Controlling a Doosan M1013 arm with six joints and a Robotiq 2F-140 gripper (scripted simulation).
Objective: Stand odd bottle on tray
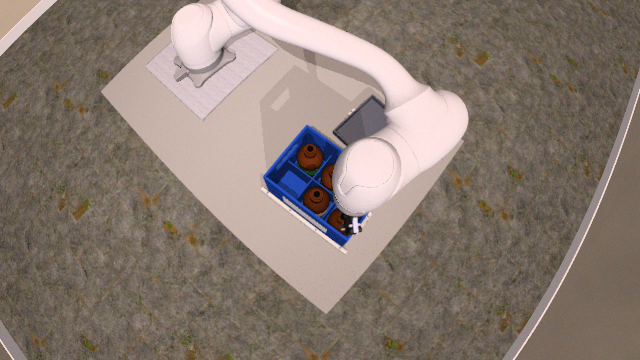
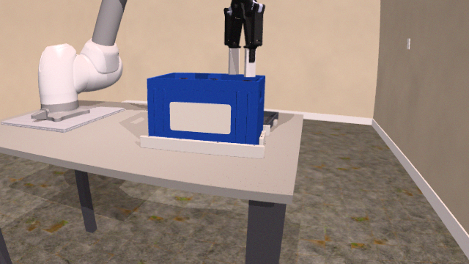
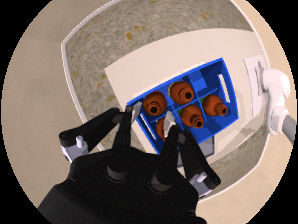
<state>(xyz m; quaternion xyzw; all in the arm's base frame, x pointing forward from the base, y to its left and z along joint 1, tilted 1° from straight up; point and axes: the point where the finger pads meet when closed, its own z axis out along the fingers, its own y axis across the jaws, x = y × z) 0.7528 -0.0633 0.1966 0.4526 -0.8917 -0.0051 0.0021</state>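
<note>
My gripper is now 130 mm above the bottle. The rest, counted from my hand: crate: 130 mm below, 100 mm behind, 30 mm to the left; then dark grey tray: 290 mm to the left, 200 mm below, 100 mm behind.
</note>
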